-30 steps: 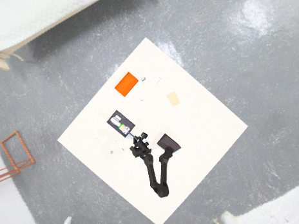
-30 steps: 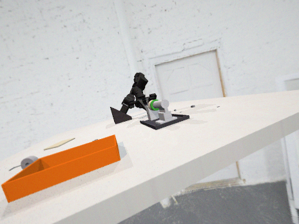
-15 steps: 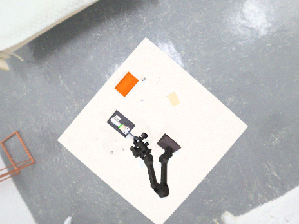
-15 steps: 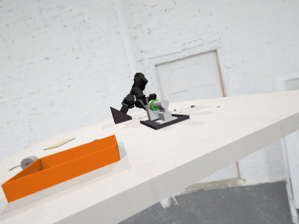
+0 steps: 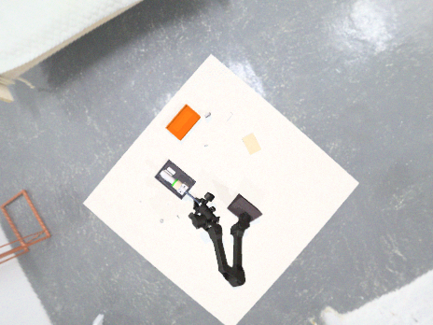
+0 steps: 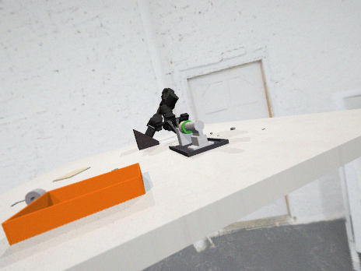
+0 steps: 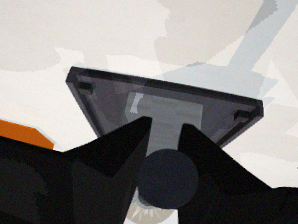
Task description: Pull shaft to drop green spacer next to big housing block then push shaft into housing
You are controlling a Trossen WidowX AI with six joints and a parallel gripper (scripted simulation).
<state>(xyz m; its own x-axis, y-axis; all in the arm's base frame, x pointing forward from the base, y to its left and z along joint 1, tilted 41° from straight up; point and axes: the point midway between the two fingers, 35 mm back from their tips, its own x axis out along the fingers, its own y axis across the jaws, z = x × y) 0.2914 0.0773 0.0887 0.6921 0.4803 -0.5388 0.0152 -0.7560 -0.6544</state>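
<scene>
My gripper tip is 6 cm short of the dark grey shaft and 2 cm below it. From my gripper tip the other things lie so: orange tray (37 cm ahead, 31 cm to the right, 5 cm below); then green spacer (15 cm ahead, 2 cm above); then tan card (49 cm to the right, 6 cm behind, 5 cm below).
</scene>
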